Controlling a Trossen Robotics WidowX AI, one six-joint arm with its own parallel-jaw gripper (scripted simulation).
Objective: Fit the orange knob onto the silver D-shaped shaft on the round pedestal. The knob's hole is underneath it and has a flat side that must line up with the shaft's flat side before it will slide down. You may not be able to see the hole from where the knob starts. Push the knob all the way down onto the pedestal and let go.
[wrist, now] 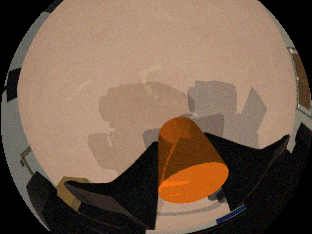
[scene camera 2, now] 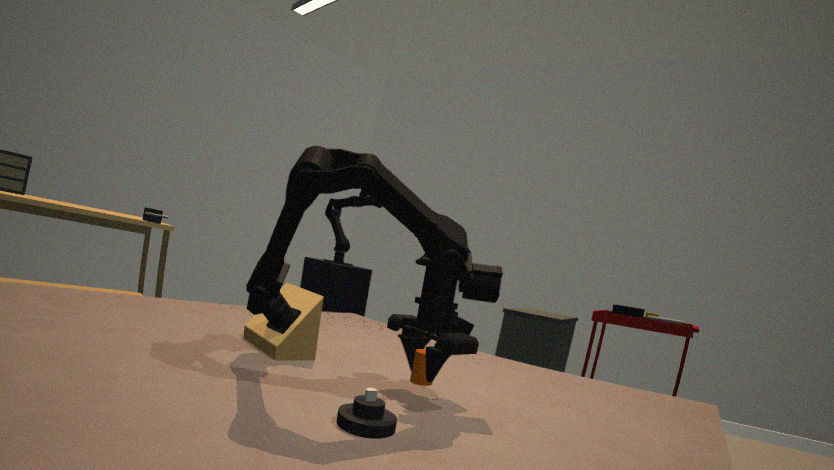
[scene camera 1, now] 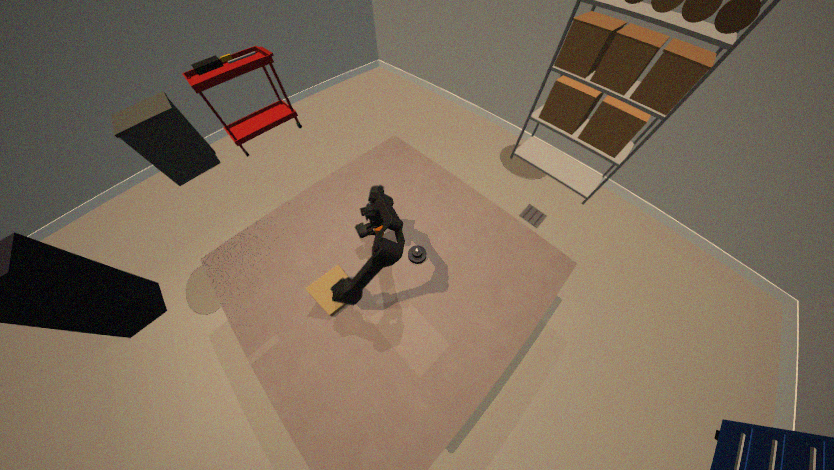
Scene:
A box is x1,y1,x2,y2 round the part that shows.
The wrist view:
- my gripper: 181,141 [25,122,311,233]
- orange knob: 188,167 [157,117,227,203], held by my gripper

